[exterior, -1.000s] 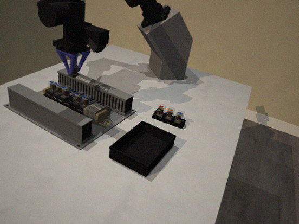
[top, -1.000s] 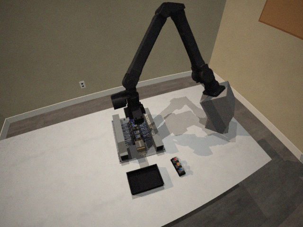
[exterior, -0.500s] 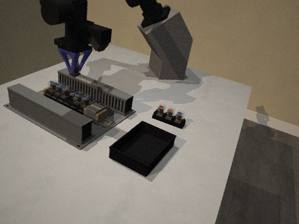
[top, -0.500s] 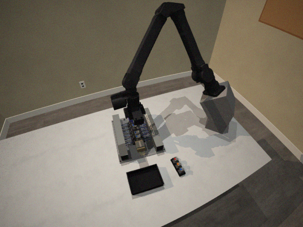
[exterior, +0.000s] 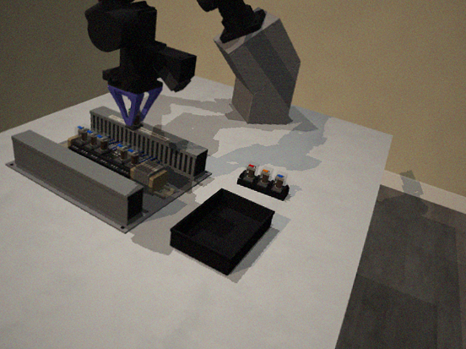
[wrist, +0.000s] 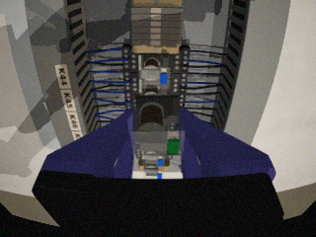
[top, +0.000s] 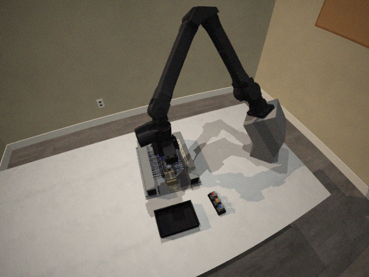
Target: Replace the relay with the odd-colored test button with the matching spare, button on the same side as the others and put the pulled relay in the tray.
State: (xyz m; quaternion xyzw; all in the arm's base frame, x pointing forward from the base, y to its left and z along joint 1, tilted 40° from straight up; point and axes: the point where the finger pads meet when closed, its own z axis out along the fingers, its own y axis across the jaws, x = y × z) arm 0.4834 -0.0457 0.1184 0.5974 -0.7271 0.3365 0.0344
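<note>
Now: hand 210 mm to the right of the black tray, 120 mm above it and 100 mm short of it.
</note>
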